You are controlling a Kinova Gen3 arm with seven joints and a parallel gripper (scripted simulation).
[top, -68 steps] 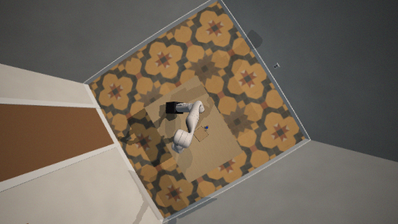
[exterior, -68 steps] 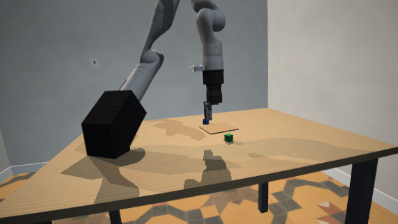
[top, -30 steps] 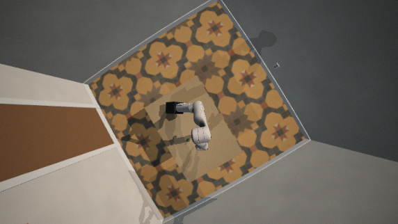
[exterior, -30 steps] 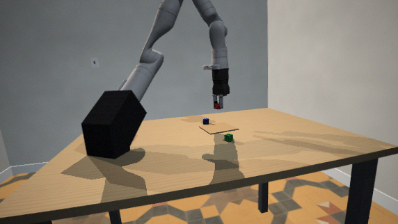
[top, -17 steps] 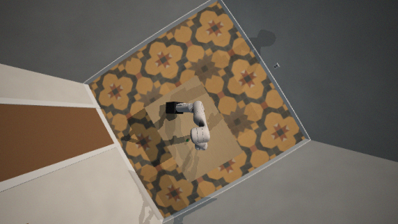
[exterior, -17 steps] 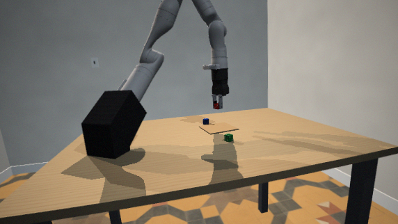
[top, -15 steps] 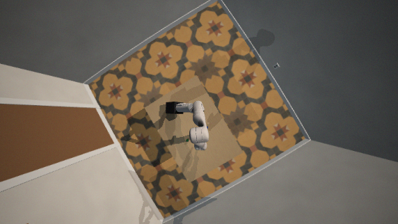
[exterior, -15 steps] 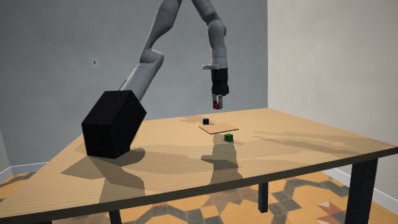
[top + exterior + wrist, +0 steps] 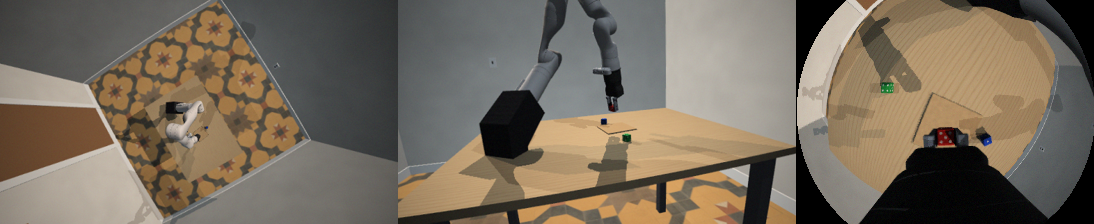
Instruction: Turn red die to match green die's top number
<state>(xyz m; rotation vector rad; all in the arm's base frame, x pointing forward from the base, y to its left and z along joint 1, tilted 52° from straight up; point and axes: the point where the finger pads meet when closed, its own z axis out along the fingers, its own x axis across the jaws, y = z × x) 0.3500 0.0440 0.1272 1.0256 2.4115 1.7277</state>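
My gripper is now 110 mm above the tan mat, 40 mm to the right of it and 10 mm short of it. From my hand the other things lie so: blue die 130 mm to the left, 100 mm below, 60 mm behind; red die 10 mm below; green die 140 mm to the right, 100 mm below, 50 mm ahead.
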